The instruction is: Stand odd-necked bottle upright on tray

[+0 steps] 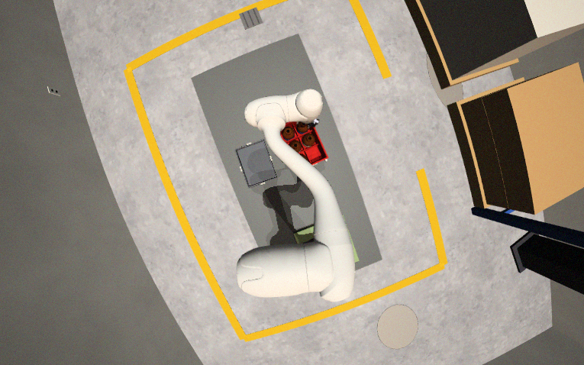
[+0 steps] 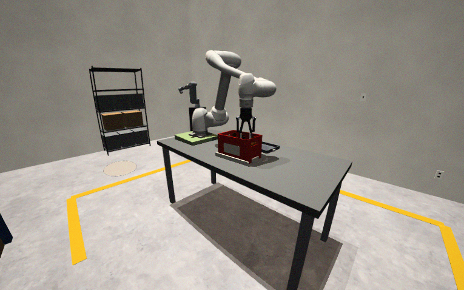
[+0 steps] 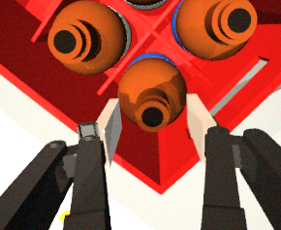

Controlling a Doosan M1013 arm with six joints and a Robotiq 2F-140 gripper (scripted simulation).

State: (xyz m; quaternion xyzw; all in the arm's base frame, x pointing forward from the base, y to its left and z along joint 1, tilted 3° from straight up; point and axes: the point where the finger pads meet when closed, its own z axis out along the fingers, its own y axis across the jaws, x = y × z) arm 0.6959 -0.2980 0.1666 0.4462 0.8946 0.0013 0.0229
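The red crate lies 8 cm behind my hand, 6 cm to the left of it and 9 cm below it. The rest, counted from my hand: dark grey tray (3 cm behind, 36 cm to the left, 16 cm below).
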